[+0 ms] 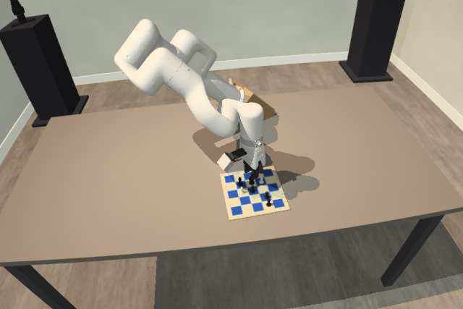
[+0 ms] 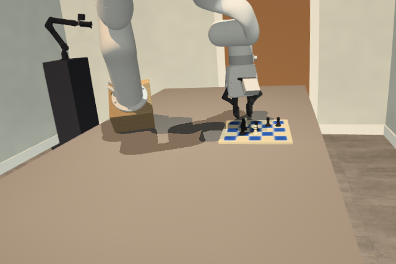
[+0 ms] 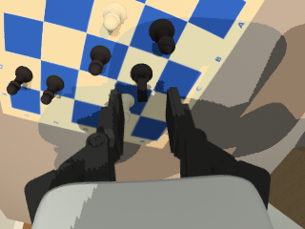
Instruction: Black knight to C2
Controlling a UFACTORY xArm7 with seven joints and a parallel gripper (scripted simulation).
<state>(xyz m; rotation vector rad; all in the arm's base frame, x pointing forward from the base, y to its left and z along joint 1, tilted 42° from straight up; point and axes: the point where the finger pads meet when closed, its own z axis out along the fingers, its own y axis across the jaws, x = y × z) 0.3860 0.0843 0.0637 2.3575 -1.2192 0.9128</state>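
The dark chess piece is 5 cm below my hand. Round my hand: blue-and-cream chessboard 4 cm ahead, 7 cm below; then black piece 4 cm to the right, 4 cm below.
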